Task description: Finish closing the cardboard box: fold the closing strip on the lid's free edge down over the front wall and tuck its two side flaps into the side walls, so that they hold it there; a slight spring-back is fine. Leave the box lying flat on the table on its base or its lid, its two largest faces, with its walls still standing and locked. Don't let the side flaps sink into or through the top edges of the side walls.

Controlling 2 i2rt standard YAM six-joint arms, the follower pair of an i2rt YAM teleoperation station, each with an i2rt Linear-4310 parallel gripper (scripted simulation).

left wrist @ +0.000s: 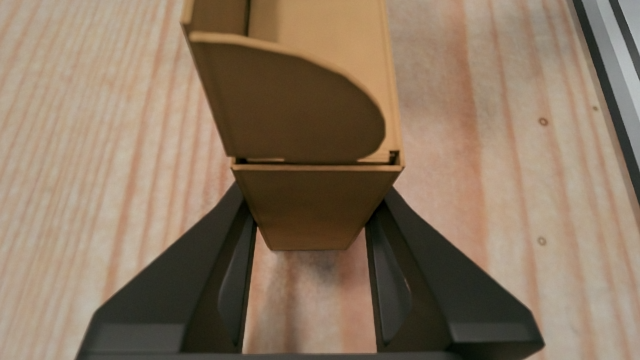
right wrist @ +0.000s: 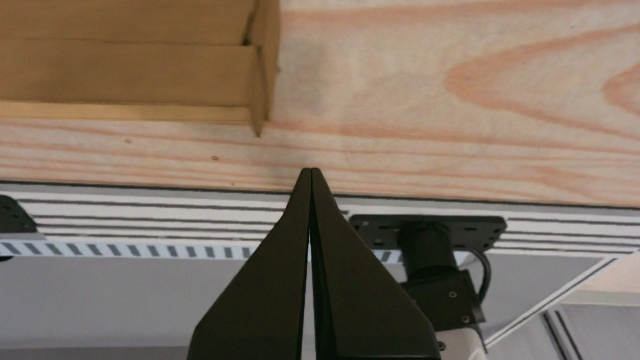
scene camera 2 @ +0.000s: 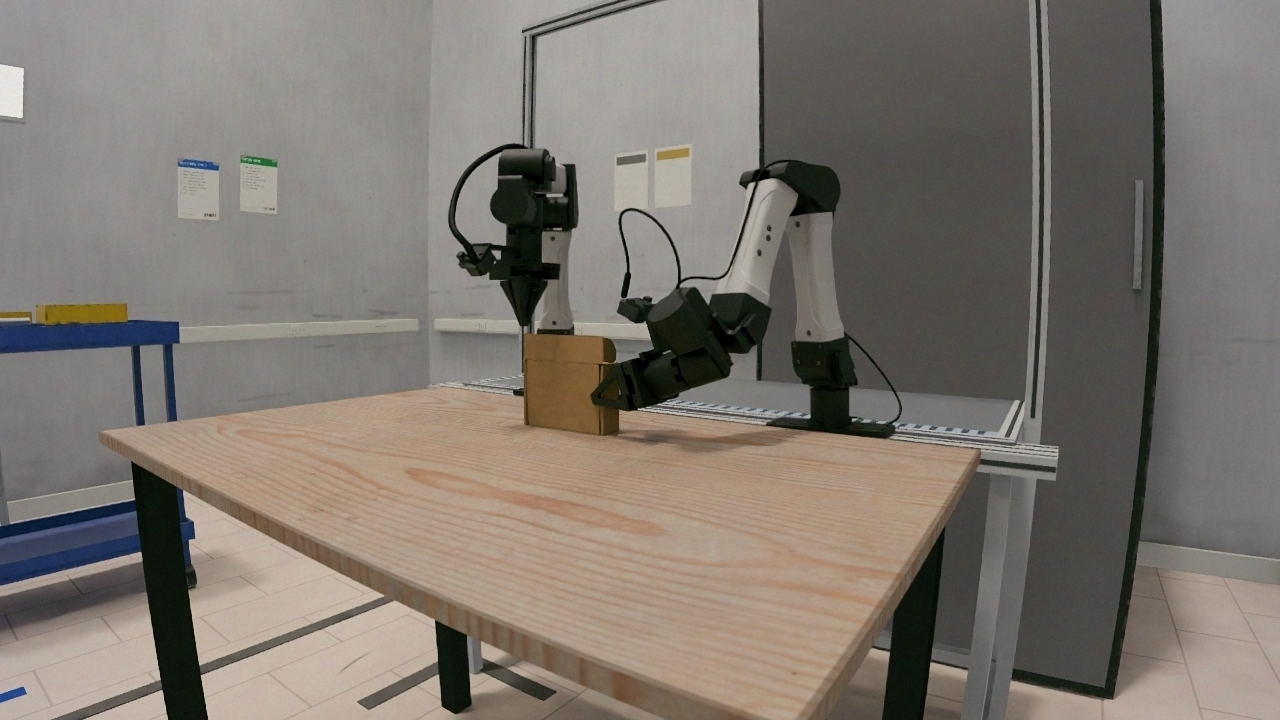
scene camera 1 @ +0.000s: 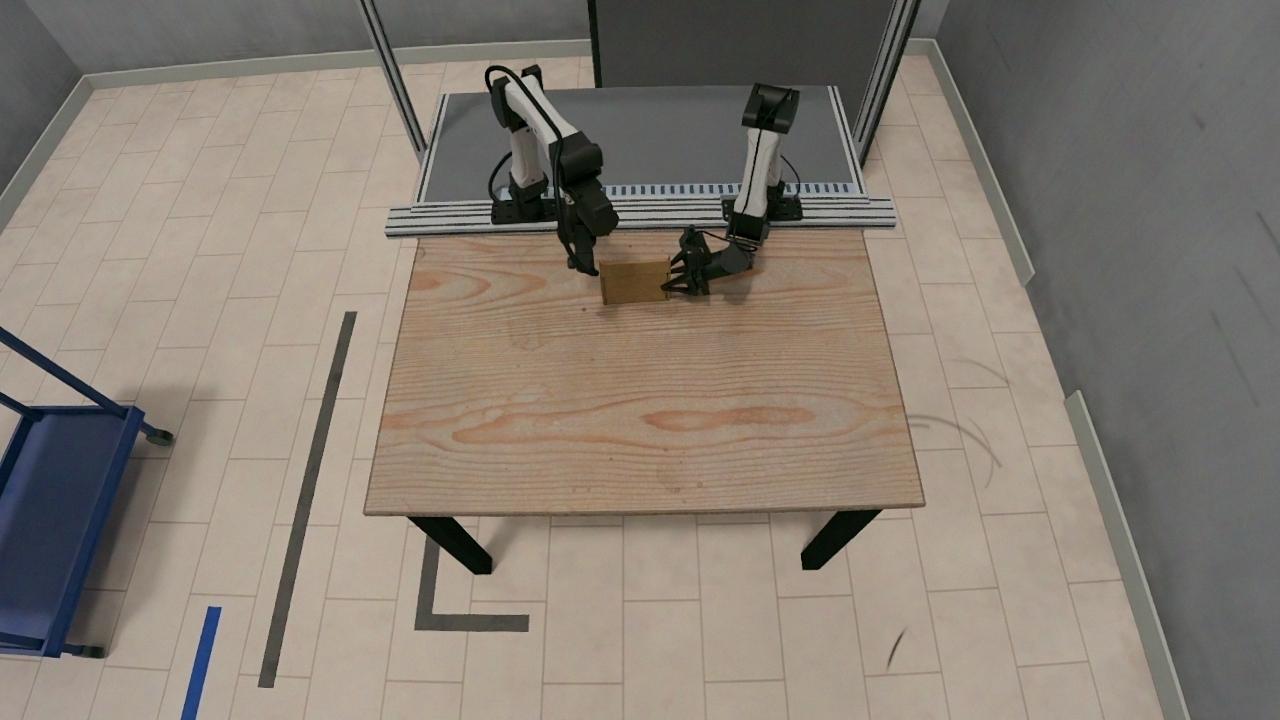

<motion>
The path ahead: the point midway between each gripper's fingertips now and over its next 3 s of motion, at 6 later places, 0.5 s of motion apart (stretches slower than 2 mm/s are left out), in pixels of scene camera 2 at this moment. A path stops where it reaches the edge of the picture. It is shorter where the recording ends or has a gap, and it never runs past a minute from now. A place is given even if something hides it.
My left gripper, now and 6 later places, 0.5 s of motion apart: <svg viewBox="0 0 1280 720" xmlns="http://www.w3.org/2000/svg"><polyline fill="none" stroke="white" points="600,397 604,392 610,390 618,388 625,386 632,385 640,382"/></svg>
My right gripper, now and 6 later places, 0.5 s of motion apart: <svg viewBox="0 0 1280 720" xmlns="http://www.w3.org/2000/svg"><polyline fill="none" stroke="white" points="524,326 518,342 505,352 486,355 505,356 520,356 524,353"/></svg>
</motion>
